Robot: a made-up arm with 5 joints. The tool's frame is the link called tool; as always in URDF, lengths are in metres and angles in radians. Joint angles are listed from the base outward.
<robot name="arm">
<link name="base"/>
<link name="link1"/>
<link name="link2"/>
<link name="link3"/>
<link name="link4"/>
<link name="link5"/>
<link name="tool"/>
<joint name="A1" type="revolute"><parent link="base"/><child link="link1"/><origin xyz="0.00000 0.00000 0.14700" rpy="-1.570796 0.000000 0.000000"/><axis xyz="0 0 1"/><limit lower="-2.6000" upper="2.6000"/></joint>
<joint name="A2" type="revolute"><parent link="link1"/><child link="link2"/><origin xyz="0.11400 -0.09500 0.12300" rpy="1.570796 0.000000 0.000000"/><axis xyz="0 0 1"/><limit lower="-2.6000" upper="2.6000"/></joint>
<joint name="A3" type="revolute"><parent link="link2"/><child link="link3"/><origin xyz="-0.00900 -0.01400 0.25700" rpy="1.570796 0.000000 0.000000"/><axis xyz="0 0 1"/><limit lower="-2.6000" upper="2.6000"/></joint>
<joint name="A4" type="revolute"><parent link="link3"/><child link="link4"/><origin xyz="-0.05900 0.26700 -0.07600" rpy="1.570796 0.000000 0.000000"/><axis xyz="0 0 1"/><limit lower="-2.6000" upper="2.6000"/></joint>
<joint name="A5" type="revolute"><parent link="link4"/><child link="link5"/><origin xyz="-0.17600 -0.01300 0.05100" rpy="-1.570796 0.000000 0.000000"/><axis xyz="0 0 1"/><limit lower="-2.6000" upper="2.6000"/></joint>
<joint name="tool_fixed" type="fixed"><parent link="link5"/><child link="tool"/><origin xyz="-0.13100 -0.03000 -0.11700" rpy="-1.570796 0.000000 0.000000"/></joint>
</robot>
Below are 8 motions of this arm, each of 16 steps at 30 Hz.
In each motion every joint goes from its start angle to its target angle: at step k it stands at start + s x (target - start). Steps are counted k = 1, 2, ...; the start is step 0. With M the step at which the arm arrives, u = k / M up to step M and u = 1 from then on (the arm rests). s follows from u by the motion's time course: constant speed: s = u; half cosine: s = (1 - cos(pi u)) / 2; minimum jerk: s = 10 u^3 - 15 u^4 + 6 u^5.
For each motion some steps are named. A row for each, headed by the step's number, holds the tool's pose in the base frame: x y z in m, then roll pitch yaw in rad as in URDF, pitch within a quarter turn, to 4 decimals.
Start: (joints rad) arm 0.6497 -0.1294 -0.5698 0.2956 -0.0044
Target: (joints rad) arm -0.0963 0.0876 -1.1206 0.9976 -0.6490
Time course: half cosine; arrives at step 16
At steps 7, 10, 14, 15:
7: 0.3304 0.4642 0.7543 -1.1858 0.9898 -1.4269
10: 0.2742 0.4951 0.7618 -1.3384 0.8795 -1.6852
14: 0.2182 0.5185 0.7447 -1.3825 0.7608 -1.8689
15: 0.2123 0.5205 0.7416 -1.3823 0.7485 -1.8862

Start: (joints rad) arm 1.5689 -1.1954 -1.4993 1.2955 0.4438
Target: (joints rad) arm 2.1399 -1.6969 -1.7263 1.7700 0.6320
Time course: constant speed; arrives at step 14
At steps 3, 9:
3: 0.2725 0.1022 -0.3808 -3.0642 -0.8161 -1.6513
9: 0.0869 0.0352 -0.3656 2.4944 -0.8731 -1.1247

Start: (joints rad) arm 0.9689 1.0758 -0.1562 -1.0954 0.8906
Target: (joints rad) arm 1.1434 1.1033 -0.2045 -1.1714 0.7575
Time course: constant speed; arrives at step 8
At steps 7, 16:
7: 0.4997 -0.1610 0.2793 1.7428 -0.6812 1.0373
16: 0.5070 -0.1609 0.2645 1.7649 -0.6792 1.0456

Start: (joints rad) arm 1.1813 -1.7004 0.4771 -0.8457 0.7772
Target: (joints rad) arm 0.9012 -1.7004 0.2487 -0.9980 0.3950
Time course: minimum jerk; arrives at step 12
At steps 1, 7, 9, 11, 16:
1: 0.3199 0.4666 0.1486 -0.9761 0.1595 -0.1713
7: 0.3483 0.4874 0.2802 -0.8154 0.2044 -0.4262
9: 0.3517 0.4898 0.3338 -0.7444 0.2403 -0.5006
11: 0.3517 0.4898 0.3560 -0.7145 0.2576 -0.5268
16: 0.3517 0.4898 0.3571 -0.7129 0.2585 -0.5281

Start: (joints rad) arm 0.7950 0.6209 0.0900 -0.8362 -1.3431
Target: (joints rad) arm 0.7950 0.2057 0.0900 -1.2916 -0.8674
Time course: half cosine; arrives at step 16
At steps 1, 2, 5, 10, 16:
1: 0.3607 -0.1017 0.7205 1.3672 0.8304 2.7153
2: 0.3602 -0.1021 0.7198 1.3521 0.8281 2.6967
5: 0.3570 -0.1044 0.7152 1.2582 0.8084 2.5798
10: 0.3501 -0.1080 0.6987 1.0528 0.7233 2.3158
16: 0.3467 -0.1087 0.6843 0.9483 0.6460 2.1710

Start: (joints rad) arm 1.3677 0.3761 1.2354 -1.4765 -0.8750
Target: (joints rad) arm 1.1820 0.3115 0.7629 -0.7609 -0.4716
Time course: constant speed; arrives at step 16
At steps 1, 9, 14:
1: 0.2067 -0.1982 0.3484 0.1988 0.4950 1.6656
9: 0.1648 -0.1446 0.4380 0.4320 0.4405 1.4534
14: 0.1472 -0.0920 0.5007 0.5284 0.4662 1.2789

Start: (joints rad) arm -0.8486 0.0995 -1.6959 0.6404 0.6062
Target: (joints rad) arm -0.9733 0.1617 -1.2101 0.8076 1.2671
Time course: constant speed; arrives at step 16
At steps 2, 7, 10, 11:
2: -0.2772 0.4562 0.6346 -0.5157 -0.0674 -0.4209
7: -0.3107 0.4434 0.5781 -0.5014 -0.4434 -0.3415
10: -0.3221 0.4337 0.5467 -0.5151 -0.6691 -0.2933
11: -0.3247 0.4303 0.5369 -0.5245 -0.7441 -0.2752

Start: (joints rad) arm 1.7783 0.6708 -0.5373 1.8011 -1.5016
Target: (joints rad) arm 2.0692 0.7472 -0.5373 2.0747 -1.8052
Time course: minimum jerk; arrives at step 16
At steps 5, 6, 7, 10, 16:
5: 0.5197 0.4715 -0.1812 -2.1740 -0.6402 -2.7084
6: 0.5082 0.4675 -0.2002 -2.1518 -0.6787 -2.7270
7: 0.4943 0.4627 -0.2213 -2.1240 -0.7217 -2.7499
10: 0.4467 0.4463 -0.2829 -2.0160 -0.8481 -2.8373
16: 0.4043 0.4317 -0.3272 -1.9008 -0.9390 -2.9307

